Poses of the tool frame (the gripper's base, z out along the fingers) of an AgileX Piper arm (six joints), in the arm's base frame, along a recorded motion.
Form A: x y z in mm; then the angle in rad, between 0 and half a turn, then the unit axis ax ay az.
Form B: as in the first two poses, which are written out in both.
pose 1, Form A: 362 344 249 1.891 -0.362 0.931 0.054
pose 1, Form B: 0.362 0.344 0.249 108.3 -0.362 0.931 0.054
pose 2, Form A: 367 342 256 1.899 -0.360 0.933 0.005
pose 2, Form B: 0.367 0.342 0.256 108.8 -0.360 0.933 0.005
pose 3, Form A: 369 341 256 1.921 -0.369 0.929 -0.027
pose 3, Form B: 0.369 0.341 0.256 110.1 -0.369 0.929 -0.027
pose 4, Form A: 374 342 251 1.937 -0.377 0.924 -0.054
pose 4, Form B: 0.374 0.342 0.251 111.0 -0.377 0.925 -0.054
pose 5, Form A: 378 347 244 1.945 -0.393 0.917 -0.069
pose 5, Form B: 0.378 0.347 0.244 111.4 -0.393 0.917 -0.069
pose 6, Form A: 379 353 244 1.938 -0.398 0.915 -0.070
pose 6, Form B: 0.379 0.353 0.244 111.0 -0.398 0.915 -0.070
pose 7, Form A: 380 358 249 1.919 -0.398 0.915 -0.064
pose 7, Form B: 0.380 0.358 0.249 110.0 -0.398 0.915 -0.064
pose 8, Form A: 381 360 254 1.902 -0.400 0.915 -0.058
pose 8, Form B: 0.381 0.360 0.254 109.0 -0.400 0.915 -0.058
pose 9, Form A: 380 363 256 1.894 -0.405 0.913 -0.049
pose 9, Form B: 0.380 0.363 0.256 108.5 -0.405 0.913 -0.049
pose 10, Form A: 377 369 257 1.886 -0.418 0.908 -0.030
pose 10, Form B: 0.377 0.369 0.257 108.1 -0.418 0.908 -0.030
